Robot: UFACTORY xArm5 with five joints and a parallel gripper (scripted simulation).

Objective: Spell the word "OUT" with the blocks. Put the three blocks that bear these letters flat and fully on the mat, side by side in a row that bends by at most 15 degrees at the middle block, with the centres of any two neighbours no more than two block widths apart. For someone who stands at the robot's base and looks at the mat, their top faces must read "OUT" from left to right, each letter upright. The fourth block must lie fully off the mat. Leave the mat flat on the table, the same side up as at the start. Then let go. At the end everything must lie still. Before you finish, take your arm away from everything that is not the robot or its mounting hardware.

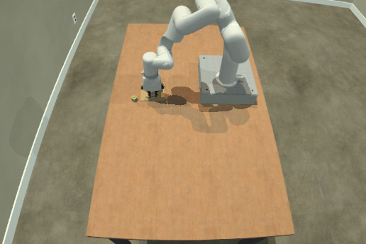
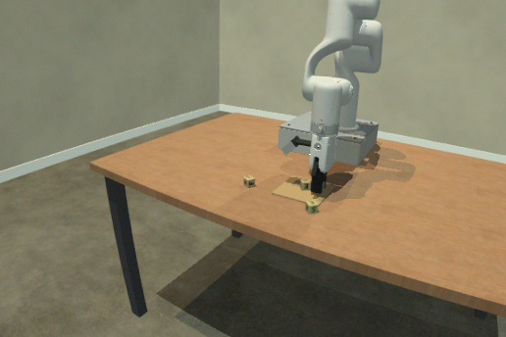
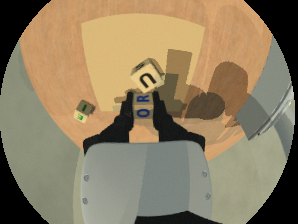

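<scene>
Right now the U block is 40 mm to the right of my hand and 10 mm below it. The rest, counted from my hand: tan mat (40 mm to the right, 30 mm below).
</scene>
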